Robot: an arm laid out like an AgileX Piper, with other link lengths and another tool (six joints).
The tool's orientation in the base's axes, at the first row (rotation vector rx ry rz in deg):
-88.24 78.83 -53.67
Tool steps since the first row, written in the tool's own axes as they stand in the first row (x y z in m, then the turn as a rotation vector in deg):
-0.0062 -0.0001 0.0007 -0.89 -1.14 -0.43
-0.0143 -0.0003 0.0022 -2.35 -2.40 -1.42
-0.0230 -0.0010 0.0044 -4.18 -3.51 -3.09
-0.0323 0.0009 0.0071 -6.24 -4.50 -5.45
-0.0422 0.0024 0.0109 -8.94 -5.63 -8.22
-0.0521 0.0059 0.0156 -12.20 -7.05 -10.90
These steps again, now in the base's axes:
0.0000 0.0062 -0.0001 -0.09 0.88 1.22
0.0005 0.0145 -0.0004 -0.72 2.27 2.76
0.0018 0.0234 -0.0006 -2.08 3.95 4.41
0.0025 0.0328 -0.0033 -4.15 5.77 6.20
0.0044 0.0430 -0.0060 -6.62 8.19 8.26
0.0063 0.0532 -0.0109 -8.96 11.19 10.57

